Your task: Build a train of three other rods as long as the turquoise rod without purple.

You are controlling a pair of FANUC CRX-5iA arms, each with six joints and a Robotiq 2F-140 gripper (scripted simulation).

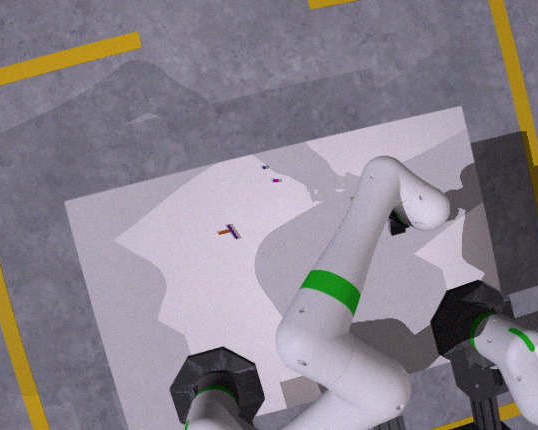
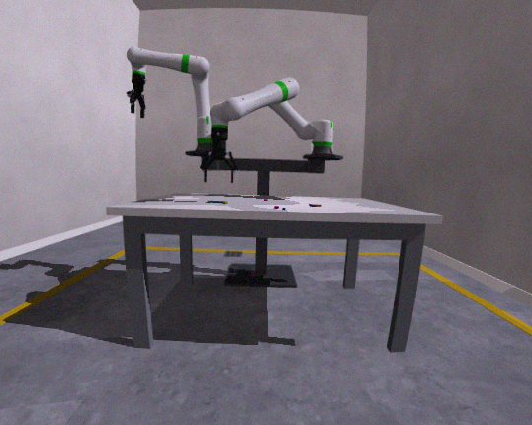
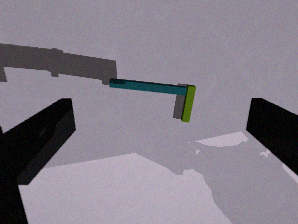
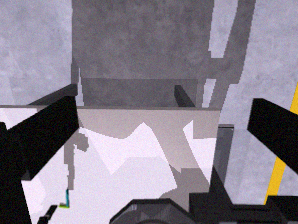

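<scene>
My left hand is 230 mm short of the blue rod, 340 mm to the right of it and 110 mm above it. From my left hand the other things lie so: turquoise rod 10 mm to the right, 110 mm below; then lime rod 20 mm ahead, 40 mm to the left, 110 mm below; then purple rod 30 mm ahead, 500 mm to the left, 110 mm below.
</scene>
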